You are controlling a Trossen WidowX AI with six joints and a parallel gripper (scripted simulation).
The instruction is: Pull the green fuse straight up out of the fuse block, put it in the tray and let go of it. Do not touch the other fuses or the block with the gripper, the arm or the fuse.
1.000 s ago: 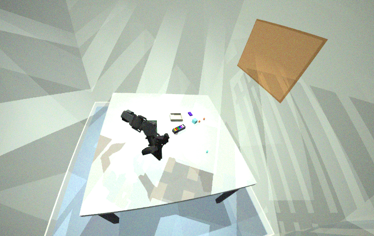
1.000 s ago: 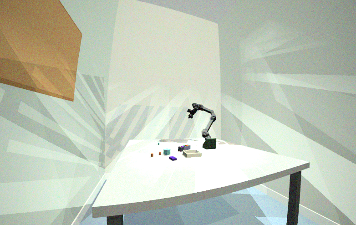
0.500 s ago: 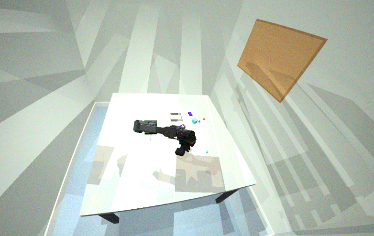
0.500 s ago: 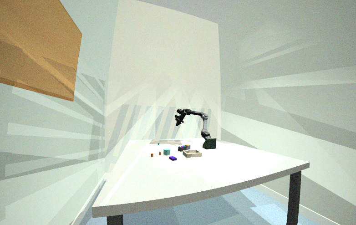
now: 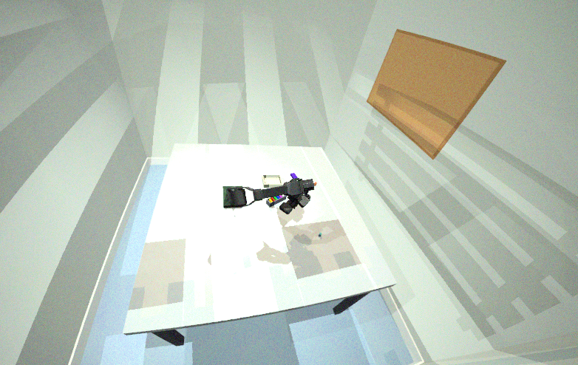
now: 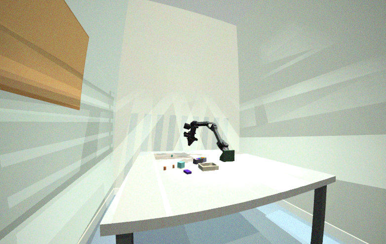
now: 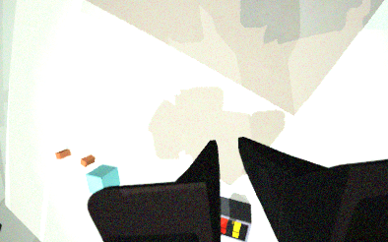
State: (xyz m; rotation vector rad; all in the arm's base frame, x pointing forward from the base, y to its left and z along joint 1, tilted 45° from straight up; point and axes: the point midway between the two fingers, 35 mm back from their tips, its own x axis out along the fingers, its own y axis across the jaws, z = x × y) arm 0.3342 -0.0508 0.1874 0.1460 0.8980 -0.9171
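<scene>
My gripper tip is 16 cm to the right of the green fuse, 11 cm above it and 7 cm past it. Also, from my gripper tip: beige tray 34 cm to the left, 13 cm below, 7 cm behind; then cyan cube 27 cm to the left, 13 cm ahead, 11 cm below; then purple block 40 cm to the left, 13 cm below, 11 cm ahead.
</scene>
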